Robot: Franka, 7 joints.
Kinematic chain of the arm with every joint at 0, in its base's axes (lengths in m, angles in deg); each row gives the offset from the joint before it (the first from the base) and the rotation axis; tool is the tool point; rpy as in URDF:
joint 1: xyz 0 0 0.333 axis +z
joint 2: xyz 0 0 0 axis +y
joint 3: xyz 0 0 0.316 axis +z
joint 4: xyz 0.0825 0 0 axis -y
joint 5: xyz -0.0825 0 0.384 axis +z
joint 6: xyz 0 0 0 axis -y
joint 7: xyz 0.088 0 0 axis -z
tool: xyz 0 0 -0.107 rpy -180 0 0
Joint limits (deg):
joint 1: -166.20..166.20
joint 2: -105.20..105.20
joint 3: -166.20..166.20
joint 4: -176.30..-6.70
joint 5: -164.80..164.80
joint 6: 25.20..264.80
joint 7: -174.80..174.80
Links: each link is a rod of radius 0.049 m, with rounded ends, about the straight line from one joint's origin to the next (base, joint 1, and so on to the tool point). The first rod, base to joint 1, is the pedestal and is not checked.
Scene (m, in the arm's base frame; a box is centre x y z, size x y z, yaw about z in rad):
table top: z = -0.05
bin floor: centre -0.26 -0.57 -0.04 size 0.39 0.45 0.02 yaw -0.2
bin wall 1: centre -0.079 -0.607 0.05 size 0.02 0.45 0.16 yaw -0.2
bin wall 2: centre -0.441 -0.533 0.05 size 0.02 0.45 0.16 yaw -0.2
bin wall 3: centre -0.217 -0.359 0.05 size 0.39 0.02 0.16 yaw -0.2
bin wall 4: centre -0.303 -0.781 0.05 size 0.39 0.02 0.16 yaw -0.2
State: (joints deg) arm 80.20 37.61 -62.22 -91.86 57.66 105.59 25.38
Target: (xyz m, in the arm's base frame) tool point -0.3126 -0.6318 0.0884
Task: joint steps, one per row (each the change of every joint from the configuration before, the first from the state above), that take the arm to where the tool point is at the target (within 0.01 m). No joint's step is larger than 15 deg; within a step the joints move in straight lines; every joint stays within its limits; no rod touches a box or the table.
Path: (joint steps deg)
1: 2.09 -14.28 14.78 3.57 1.80 -3.07 0.00
2: 2.09 -14.28 14.77 3.57 1.81 -3.07 0.00
3: 2.09 -14.28 14.78 3.57 1.80 -3.07 0.00
4: 2.10 -14.28 14.78 3.57 1.81 -3.07 0.00
5: 2.09 -14.29 14.77 3.57 1.80 -3.07 0.00
6: 2.09 -14.28 14.78 3.57 1.81 -3.06 0.00
7: 2.09 -14.28 14.78 3.57 1.80 -3.07 0.00
8: 2.09 -14.28 14.77 3.57 1.81 -3.07 0.00
9: 2.09 -14.28 14.78 3.56 1.80 -3.07 0.00
10: 2.10 -14.28 14.77 3.57 1.80 -3.07 0.00

